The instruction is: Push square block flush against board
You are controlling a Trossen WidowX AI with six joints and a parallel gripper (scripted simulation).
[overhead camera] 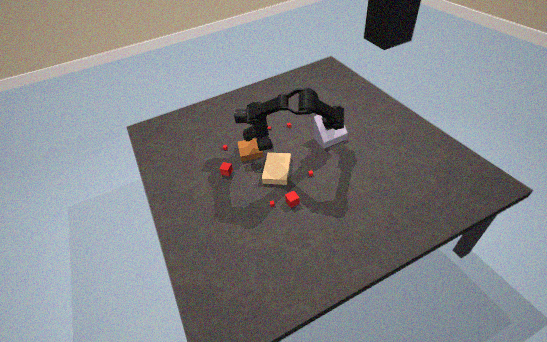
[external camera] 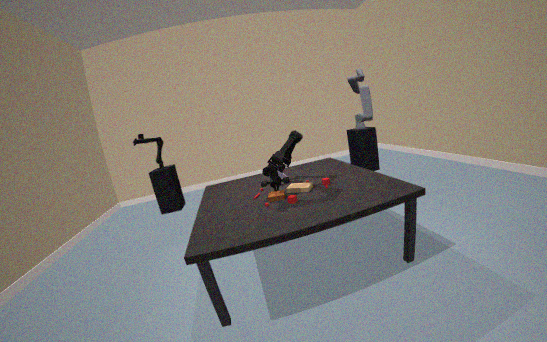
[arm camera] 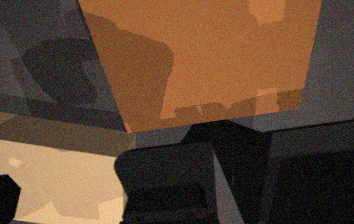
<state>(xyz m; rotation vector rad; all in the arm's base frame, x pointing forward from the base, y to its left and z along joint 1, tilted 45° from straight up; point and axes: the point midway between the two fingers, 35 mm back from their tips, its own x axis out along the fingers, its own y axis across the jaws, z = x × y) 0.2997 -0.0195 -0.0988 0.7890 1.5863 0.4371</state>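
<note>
Now: the orange square block 6 cm ahead of my gripper tip, 1 cm to the right of it and 1 cm above it. Round my gripper tip: tan board: 1 cm ahead, 16 cm to the left, 1 cm above.
</note>
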